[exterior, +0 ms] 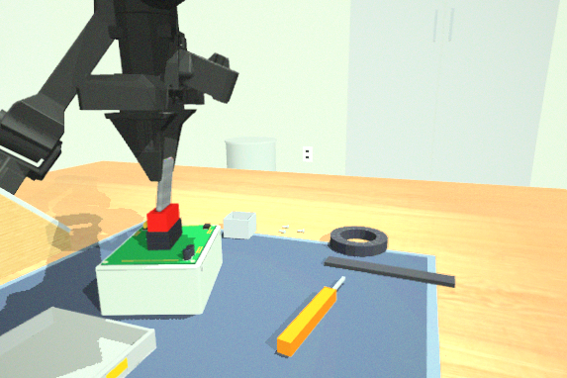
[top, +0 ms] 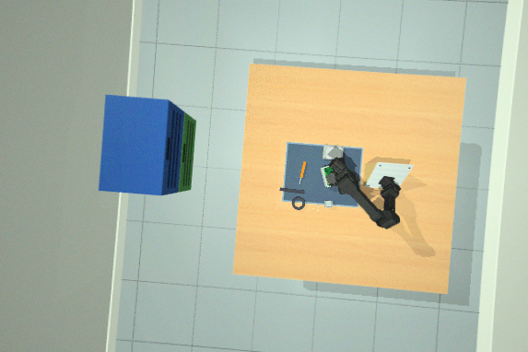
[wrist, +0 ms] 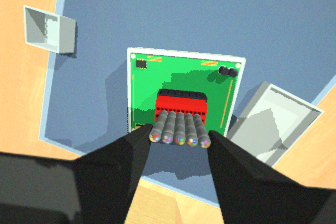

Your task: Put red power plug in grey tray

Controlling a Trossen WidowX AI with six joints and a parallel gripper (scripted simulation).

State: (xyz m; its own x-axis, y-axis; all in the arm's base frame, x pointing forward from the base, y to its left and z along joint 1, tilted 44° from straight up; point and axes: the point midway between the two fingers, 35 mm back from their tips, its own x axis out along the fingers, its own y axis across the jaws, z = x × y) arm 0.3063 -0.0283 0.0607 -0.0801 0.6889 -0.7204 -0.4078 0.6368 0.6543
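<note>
Now: gripper tip 4 cm above the red power plug. The rest, counted from my gripper tip: blue mat (5 cm ahead, 13 cm below); dark flat bar (22 cm ahead, 13 cm to the left, 12 cm below).
</note>
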